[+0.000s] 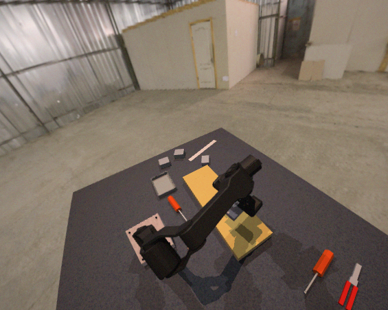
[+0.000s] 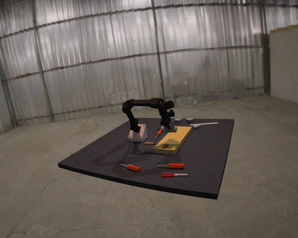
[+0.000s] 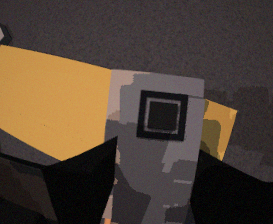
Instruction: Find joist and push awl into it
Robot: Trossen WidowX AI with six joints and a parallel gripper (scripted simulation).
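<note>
Now: the square light 3 cm above my gripper tip, 2 cm ahead of it and 1 cm to the left of it. From my gripper tip the other things lie so: awl 19 cm behind, 16 cm below; grey tray 40 cm to the left, 27 cm behind, 15 cm below; grey stud finder 2 cm above, 1 cm ahead.
</note>
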